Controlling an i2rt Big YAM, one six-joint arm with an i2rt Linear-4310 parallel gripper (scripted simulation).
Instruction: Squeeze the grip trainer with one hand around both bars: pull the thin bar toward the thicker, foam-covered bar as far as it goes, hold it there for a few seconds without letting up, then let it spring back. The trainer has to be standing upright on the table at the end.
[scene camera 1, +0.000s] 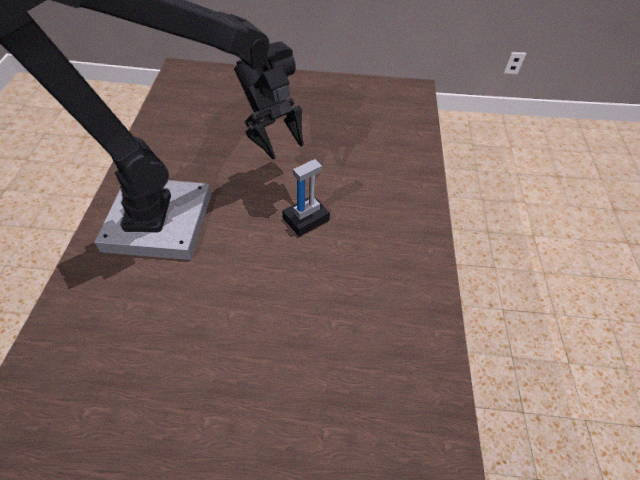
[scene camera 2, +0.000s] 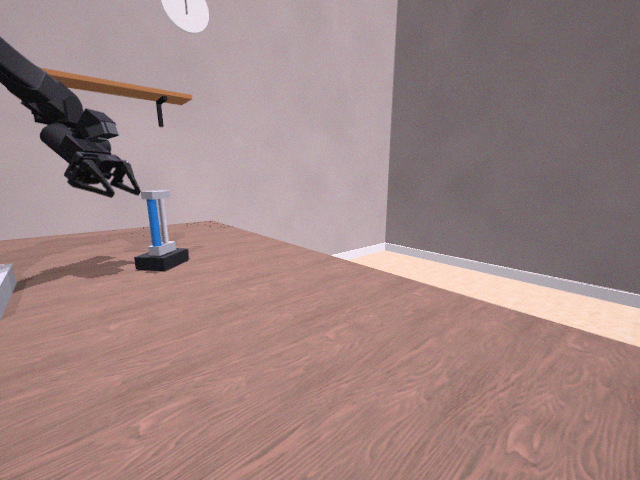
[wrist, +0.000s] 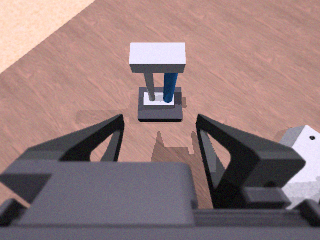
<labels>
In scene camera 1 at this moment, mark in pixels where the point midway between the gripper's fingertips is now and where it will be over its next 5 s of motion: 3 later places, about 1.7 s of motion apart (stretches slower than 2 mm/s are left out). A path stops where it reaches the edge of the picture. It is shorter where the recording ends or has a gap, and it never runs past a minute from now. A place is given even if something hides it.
The gripper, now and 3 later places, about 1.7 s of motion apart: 288, 152; 299, 175; 308, 192; 297, 173
</labels>
